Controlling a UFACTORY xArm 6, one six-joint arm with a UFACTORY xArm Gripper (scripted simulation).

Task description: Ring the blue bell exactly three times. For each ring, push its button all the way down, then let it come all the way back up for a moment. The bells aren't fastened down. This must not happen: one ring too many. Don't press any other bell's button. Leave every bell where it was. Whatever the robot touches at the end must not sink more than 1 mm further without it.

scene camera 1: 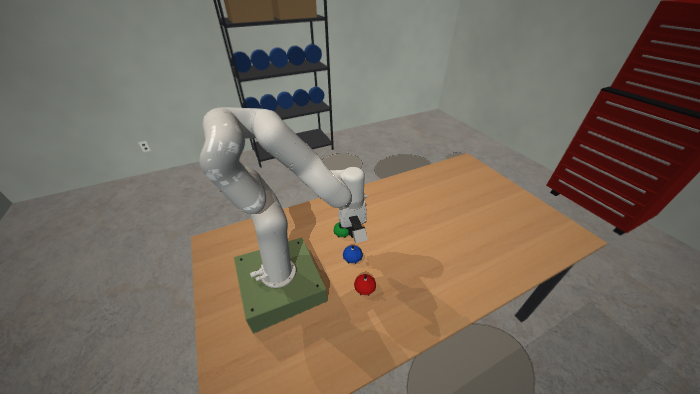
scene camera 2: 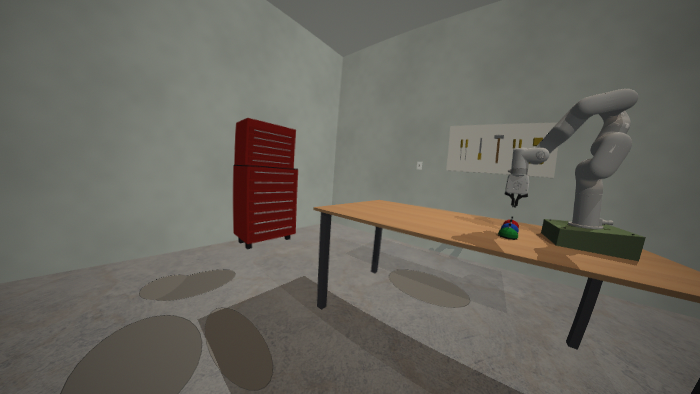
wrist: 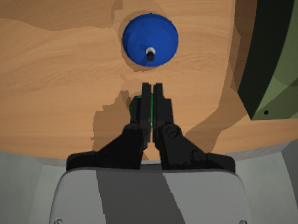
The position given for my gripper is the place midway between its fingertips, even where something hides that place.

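Note:
My gripper [scene camera 1: 352, 235] is in the scene, and the wrist view has that same gripper [wrist: 151, 95] too. There is also a blue bell [wrist: 145, 34].

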